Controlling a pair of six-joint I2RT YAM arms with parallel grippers.
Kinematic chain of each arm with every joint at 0, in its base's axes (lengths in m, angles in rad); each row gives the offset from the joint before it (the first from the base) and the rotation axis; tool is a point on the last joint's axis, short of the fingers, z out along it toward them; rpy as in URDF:
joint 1: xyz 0 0 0.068 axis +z
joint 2: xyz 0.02 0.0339 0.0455 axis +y
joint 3: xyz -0.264 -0.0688 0 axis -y
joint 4: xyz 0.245 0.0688 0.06 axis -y
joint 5: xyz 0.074 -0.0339 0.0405 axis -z
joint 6: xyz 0.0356 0 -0.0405 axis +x
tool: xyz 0 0 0 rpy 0 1.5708 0
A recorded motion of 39 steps. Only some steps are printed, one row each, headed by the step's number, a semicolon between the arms.
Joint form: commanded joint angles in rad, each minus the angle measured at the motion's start. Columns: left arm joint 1, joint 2, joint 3, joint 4, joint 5, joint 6; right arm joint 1, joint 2, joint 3, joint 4, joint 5, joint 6.
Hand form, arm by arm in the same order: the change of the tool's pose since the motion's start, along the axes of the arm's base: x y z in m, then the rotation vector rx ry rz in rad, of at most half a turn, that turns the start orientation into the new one. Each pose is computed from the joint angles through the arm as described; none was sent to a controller.
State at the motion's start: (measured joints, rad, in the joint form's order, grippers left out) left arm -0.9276 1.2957 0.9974 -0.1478 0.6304 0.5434; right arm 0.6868 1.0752 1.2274 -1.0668 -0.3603 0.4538
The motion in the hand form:
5: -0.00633 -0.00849 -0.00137 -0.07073 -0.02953 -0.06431; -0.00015 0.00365 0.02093 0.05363 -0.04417 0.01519
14: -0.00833 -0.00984 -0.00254 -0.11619 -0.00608 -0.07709; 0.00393 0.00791 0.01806 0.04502 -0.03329 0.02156
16: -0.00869 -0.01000 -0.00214 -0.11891 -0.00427 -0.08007; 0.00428 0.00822 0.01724 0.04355 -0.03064 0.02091
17: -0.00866 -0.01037 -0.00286 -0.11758 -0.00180 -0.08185; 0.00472 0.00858 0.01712 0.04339 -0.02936 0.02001
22: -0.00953 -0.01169 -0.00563 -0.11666 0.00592 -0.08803; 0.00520 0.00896 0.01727 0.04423 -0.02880 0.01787
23: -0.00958 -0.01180 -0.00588 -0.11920 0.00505 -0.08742; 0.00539 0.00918 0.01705 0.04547 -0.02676 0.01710
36: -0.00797 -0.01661 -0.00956 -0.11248 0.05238 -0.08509; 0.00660 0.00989 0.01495 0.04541 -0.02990 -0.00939
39: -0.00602 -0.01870 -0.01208 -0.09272 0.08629 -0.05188; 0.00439 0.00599 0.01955 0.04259 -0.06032 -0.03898
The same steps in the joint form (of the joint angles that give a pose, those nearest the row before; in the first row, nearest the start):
5: -0.0307 0.0086 -0.0292 0.1146 0.0379 -0.0036; 0.0130 0.0133 0.0756 0.0084 -0.0114 0.0071
14: -0.0366 0.0063 -0.0572 0.1951 0.0610 -0.0551; 0.0157 0.0346 0.0776 0.0129 -0.0140 0.0041
16: -0.0377 0.0059 -0.0571 0.1976 0.0638 -0.0579; 0.0158 0.0360 0.0755 0.0137 -0.0140 0.0051
17: -0.0381 0.0079 -0.0578 0.1984 0.0656 -0.0586; 0.0157 0.0380 0.0762 0.0144 -0.0140 0.0062
22: -0.0427 0.0127 -0.0650 0.2089 0.0691 -0.0644; 0.0157 0.0399 0.0775 0.0160 -0.0134 0.0087
23: -0.0432 0.0128 -0.0672 0.2147 0.0683 -0.0659; 0.0157 0.0406 0.0768 0.0174 -0.0147 0.0109
36: -0.0471 0.0363 -0.0627 0.2282 0.0756 -0.1096; 0.0178 0.0380 0.0641 0.0375 0.0051 0.0330
39: -0.0479 0.0483 -0.0567 0.2177 0.0510 -0.1429; 0.0159 0.0211 0.0700 0.0382 0.0399 0.0405

